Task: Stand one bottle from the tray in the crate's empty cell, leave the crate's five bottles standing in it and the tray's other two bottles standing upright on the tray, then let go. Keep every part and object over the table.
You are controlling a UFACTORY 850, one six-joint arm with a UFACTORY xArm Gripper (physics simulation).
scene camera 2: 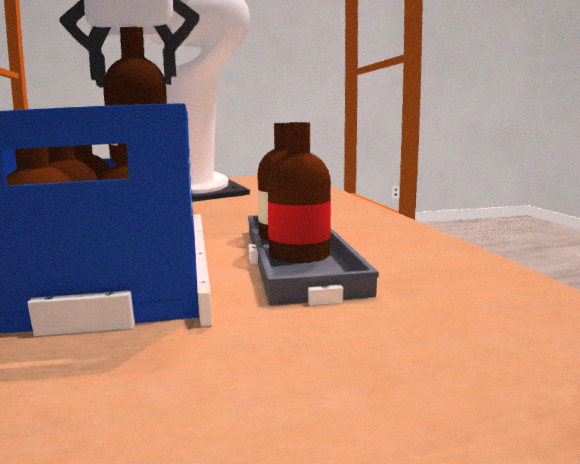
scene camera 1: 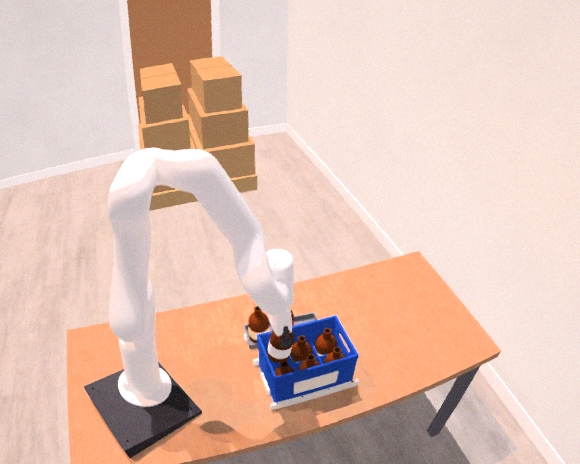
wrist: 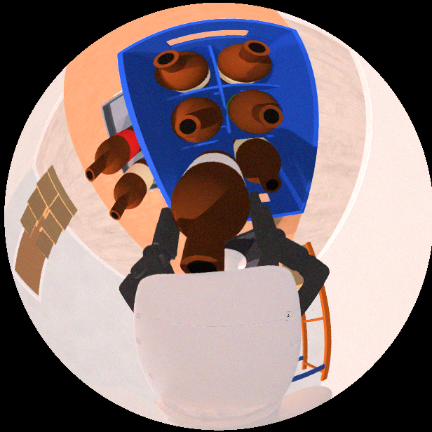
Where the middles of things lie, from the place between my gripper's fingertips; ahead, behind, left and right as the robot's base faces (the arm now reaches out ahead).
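With respect to the pale-labelled bottle (scene camera 2: 132,80), my hand is 1 cm above it. Red-labelled bottle (scene camera 2: 299,185), measured from my hand: 17 cm to the left of it, 9 cm ahead of it, 13 cm below it.
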